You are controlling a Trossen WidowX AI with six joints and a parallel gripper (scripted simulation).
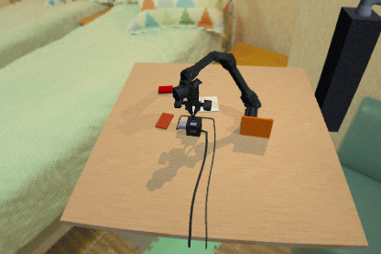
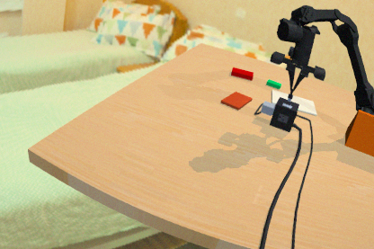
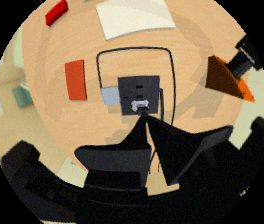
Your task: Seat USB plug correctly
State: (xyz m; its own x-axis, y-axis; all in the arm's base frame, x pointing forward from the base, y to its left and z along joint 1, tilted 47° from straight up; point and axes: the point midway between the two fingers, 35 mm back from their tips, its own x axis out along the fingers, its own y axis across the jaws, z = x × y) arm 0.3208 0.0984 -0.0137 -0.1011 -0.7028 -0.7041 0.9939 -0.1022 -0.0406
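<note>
The grey USB socket is 6 cm below my gripper tip. Round my gripper tip: USB plug (2 cm below); then orange-red tile (18 cm ahead, 8 cm to the right, 12 cm below); then white sheet (3 cm behind, 25 cm to the right, 13 cm below).
</note>
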